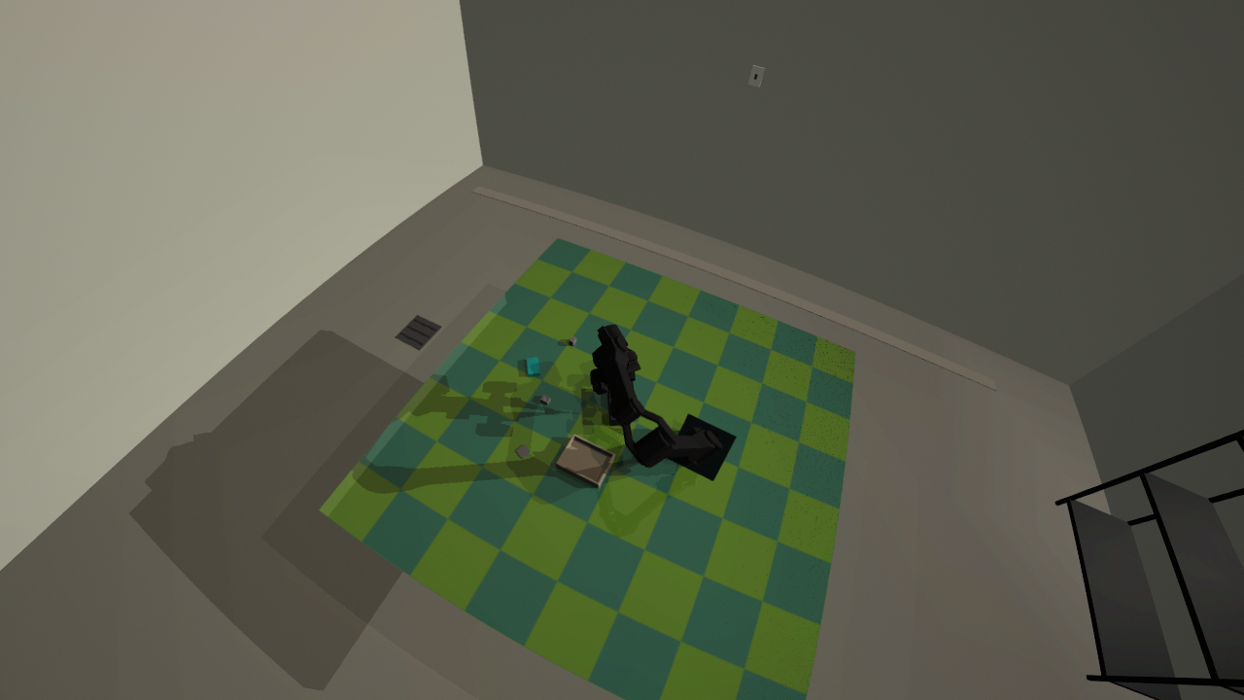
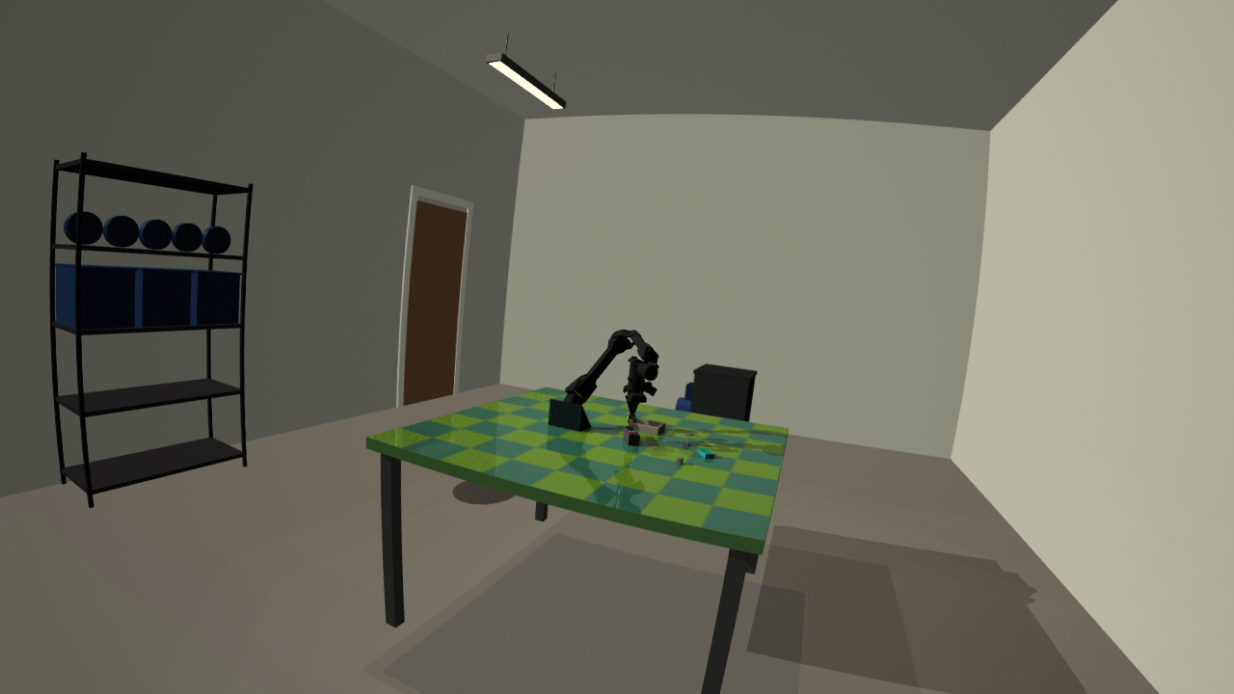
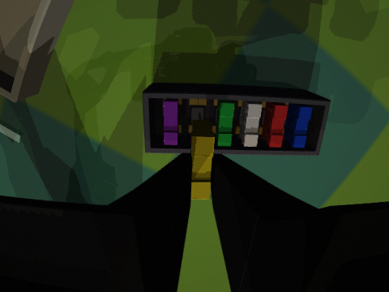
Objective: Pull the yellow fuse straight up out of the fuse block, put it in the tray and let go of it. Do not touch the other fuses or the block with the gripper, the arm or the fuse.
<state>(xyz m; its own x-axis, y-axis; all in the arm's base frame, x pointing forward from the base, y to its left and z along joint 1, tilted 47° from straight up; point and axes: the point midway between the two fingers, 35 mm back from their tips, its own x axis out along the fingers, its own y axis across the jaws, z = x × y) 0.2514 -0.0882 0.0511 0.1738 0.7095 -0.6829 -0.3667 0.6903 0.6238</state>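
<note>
The tray lies 170 mm to the left of my gripper tip, 90 mm below it and 30 mm ahead of it. From my gripper tip the other things lie so: purple fuse 70 mm below, 20 mm to the left, 10 mm behind; then yellow fuse 10 mm below; then green fuse 70 mm below, 20 mm to the right, 10 mm ahead.
</note>
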